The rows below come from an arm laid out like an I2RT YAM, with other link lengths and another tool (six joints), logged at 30 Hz.
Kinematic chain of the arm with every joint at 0, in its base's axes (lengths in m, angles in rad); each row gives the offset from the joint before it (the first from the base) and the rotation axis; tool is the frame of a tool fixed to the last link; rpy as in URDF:
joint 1: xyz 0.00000 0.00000 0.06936 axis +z
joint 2: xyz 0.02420 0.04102 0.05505 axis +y
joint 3: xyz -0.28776 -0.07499 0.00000 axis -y
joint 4: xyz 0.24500 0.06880 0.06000 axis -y
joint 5: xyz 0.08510 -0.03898 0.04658 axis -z
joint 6: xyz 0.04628 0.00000 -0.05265 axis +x
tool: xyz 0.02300 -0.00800 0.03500 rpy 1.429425 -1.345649 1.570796
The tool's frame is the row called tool.
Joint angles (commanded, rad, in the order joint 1, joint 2, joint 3, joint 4, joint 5, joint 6), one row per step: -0.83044 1.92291 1.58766 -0.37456 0.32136 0.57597; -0.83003 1.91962 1.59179 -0.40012 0.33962 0.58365; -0.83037 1.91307 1.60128 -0.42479 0.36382 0.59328; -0.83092 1.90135 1.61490 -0.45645 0.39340 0.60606; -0.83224 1.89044 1.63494 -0.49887 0.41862 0.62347; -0.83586 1.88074 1.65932 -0.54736 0.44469 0.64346; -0.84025 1.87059 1.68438 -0.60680 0.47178 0.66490
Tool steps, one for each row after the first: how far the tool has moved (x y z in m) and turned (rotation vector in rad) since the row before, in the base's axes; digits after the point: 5 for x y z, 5 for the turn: -0.00275 0.00150 0.00048 0.00712 0.01540 -0.01812; -0.00349 0.00123 0.00431 -0.00246 0.01056 -0.02438; -0.00481 0.00204 0.00759 -0.00635 0.00932 -0.03040; -0.00520 0.00220 0.00817 -0.00028 0.00712 -0.03068; -0.00634 0.00179 0.00857 0.00122 0.00765 -0.03502; -0.00756 0.00264 0.00793 0.00734 0.01388 -0.03717
